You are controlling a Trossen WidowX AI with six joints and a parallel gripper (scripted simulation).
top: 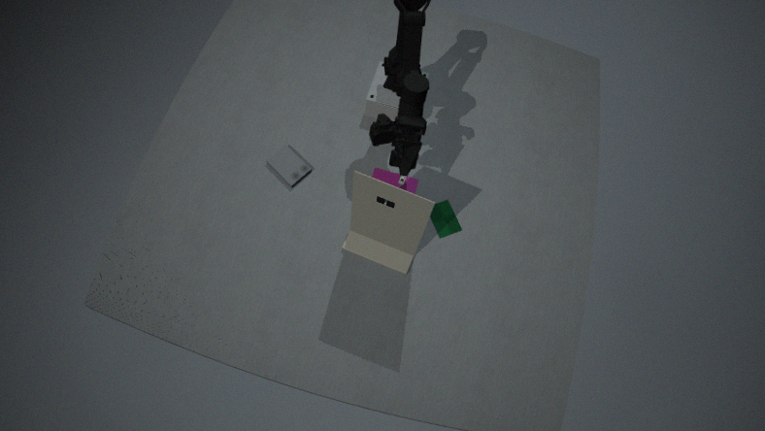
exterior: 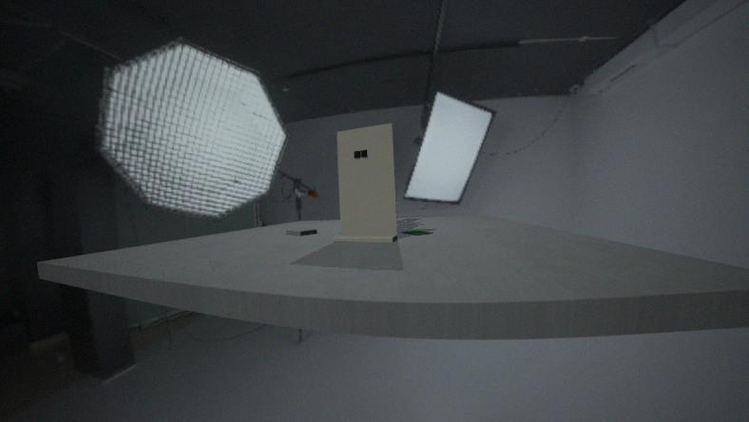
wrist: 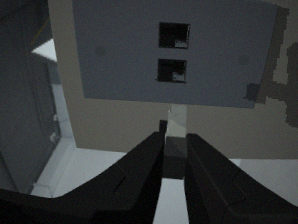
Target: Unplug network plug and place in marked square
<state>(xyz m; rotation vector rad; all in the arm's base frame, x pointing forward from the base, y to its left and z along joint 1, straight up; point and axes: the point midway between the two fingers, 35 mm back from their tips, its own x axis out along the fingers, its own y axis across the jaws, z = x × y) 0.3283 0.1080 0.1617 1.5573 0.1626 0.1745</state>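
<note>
Right now the magenta square is 24 cm below my gripper tip, 7 cm behind it and 3 cm to the right of it. The rest, counted from my gripper tip: marked square (24 cm below, 12 cm to the left, 5 cm behind); then upright panel (10 cm below, 8 cm ahead, 1 cm to the right); then network plug (right at my gripper tip).
</note>
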